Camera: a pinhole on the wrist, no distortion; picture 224 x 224 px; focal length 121.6 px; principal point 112.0 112.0 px. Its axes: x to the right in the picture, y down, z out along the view. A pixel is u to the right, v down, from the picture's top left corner.
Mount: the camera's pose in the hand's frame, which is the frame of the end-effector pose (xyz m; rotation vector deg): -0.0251 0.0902 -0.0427 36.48 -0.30 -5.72
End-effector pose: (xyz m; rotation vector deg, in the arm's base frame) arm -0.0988 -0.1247 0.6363 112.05 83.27 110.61
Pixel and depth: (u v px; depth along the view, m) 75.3 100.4 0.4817
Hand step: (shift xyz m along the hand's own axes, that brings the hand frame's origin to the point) -0.1911 -0.2185 0.3212
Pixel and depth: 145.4 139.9 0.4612
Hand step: 0.0942 -0.1108 0.3878
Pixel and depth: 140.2 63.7 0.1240
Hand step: -0.0054 -0.0255 0.0270
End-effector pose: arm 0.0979 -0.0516 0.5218 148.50 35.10 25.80
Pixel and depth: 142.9 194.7 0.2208
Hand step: 0.0366 0.0739 0.2226
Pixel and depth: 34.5 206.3 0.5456
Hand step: -0.3519 0.1377 0.6563
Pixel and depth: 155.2 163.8 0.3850
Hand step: 0.1123 -0.0201 0.3608
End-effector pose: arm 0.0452 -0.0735 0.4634 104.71 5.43 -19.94
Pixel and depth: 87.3 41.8 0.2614
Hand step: -0.1010 -0.1805 0.0793
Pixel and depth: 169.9 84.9 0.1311
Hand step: 0.0297 -0.0168 0.0438
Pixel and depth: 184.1 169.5 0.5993
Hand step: 0.3331 -0.0724 0.5984
